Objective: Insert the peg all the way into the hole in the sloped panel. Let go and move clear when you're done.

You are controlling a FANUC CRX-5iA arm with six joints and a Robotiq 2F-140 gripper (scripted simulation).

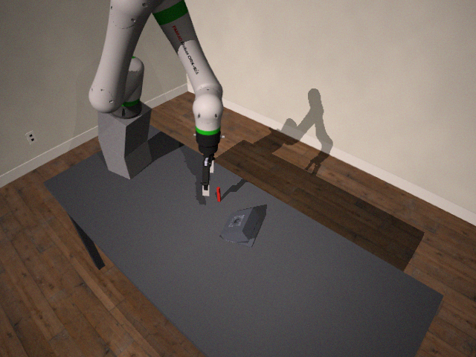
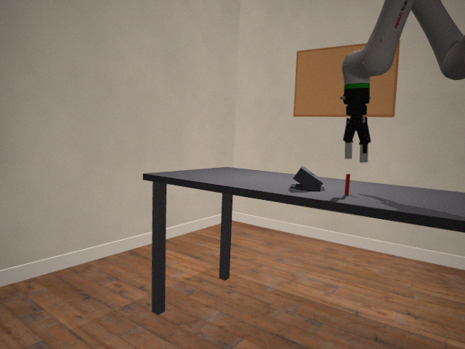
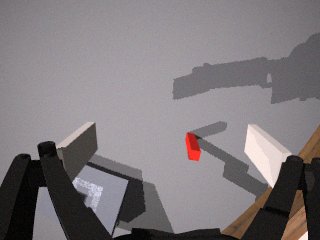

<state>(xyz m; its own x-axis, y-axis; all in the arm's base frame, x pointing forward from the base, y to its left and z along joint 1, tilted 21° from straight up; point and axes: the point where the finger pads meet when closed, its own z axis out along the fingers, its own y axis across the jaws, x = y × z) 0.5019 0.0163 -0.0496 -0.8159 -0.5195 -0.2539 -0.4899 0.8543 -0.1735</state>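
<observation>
The red peg lies 20 mm ahead of my hand, 40 mm to the left of it and 100 mm below it.
</observation>
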